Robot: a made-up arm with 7 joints.
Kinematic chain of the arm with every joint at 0, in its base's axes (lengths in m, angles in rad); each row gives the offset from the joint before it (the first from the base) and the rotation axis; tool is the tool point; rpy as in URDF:
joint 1: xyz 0 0 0.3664 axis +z
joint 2: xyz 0 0 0 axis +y
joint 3: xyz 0 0 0.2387 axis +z
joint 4: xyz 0.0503 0 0 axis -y
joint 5: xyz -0.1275 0 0.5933 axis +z
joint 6: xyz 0 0 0 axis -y
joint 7: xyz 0.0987 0 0 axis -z
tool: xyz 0 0 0 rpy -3.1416 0 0
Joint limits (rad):
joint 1: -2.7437..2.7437
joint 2: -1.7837..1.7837
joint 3: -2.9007..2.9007
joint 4: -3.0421..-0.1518
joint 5: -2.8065..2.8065
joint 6: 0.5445..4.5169
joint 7: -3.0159..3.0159
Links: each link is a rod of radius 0.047 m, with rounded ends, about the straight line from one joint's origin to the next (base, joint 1, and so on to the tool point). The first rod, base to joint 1, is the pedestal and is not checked.
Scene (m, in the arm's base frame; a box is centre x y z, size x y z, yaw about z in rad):
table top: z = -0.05
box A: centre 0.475 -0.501 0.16 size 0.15 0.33 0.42 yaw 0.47
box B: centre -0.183 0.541 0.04 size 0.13 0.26 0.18 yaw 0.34
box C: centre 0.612 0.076 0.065 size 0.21 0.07 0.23 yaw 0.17
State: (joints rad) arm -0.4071 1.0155 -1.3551 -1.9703 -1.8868 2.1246 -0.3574
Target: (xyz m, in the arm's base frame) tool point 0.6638 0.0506 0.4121
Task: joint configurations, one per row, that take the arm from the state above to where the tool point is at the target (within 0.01 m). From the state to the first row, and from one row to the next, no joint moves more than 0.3 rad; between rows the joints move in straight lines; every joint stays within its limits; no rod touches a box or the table.
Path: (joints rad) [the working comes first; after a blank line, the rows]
Joints at the target: 0.4423 -0.0475 -0.4843 -2.0693 -1.9367 2.6020 -0.3574
Straight joint move there: touches box A.

1: -0.4704 0.7592 -1.3323 -1.9824 -1.8273 2.2166 -0.2190
2: -0.5338 0.5030 -1.3094 -1.9944 -1.7677 2.3085 -0.0807
3: -0.5971 0.2467 -1.2866 -2.0065 -1.7082 2.4005 0.0577
4: -0.6605 -0.0095 -1.2638 -2.0185 -1.6487 2.4925 0.1960
5: -0.7238 -0.2658 -1.2409 -2.0306 -1.5891 2.5845 0.3344
6: -0.7872 -0.5220 -1.2181 -2.0426 -1.5296 2.6764 0.4727
7: -0.5413 -0.4271 -1.0713 -2.0480 -1.6110 2.6616 0.3067
8: -0.2954 -0.3322 -0.9246 -2.0533 -1.6924 2.6467 0.1407
9: -0.0495 -0.2373 -0.7778 -2.0587 -1.7739 2.6318 -0.0254
10: 0.1964 -0.1424 -0.6311 -2.0640 -1.8553 2.6169 -0.1914
11: 0.4423 -0.0475 -0.4843 -2.0693 -1.9367 2.6020 -0.3574

